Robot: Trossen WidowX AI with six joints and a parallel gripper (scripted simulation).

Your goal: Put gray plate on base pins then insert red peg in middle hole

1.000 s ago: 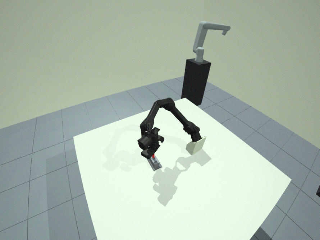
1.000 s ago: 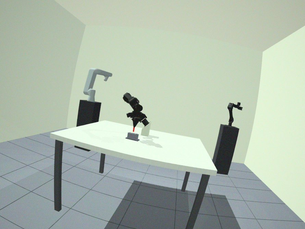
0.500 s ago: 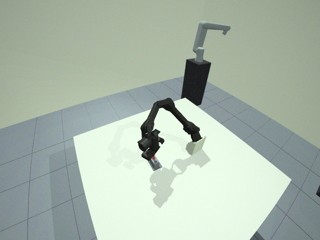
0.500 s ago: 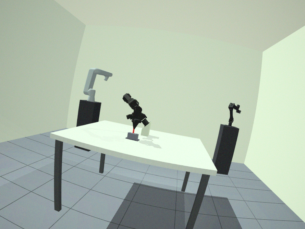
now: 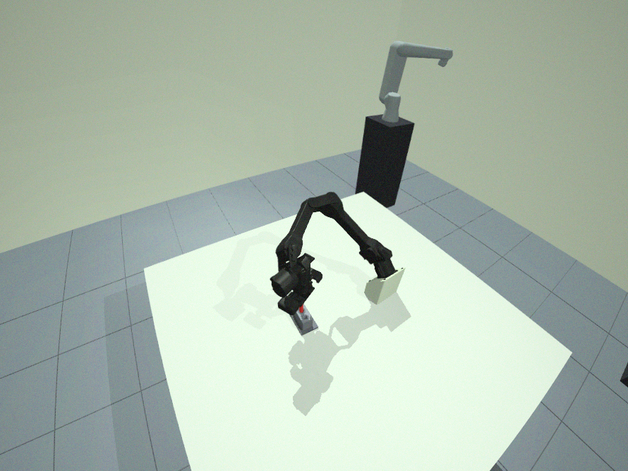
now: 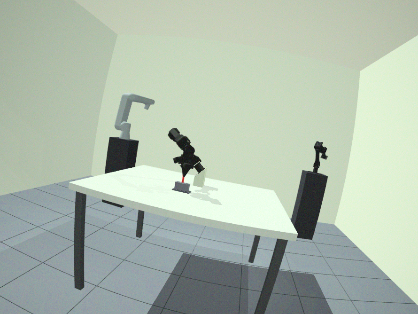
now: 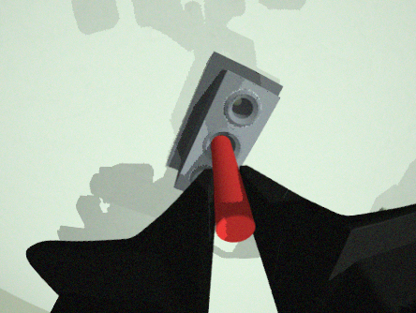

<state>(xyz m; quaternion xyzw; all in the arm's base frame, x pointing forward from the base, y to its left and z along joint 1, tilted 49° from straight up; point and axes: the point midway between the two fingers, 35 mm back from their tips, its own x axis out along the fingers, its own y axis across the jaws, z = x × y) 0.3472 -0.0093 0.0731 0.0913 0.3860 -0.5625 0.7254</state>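
My gripper tip is right at the red peg. From my gripper tip the other things lie so: gray plate 5 cm below.
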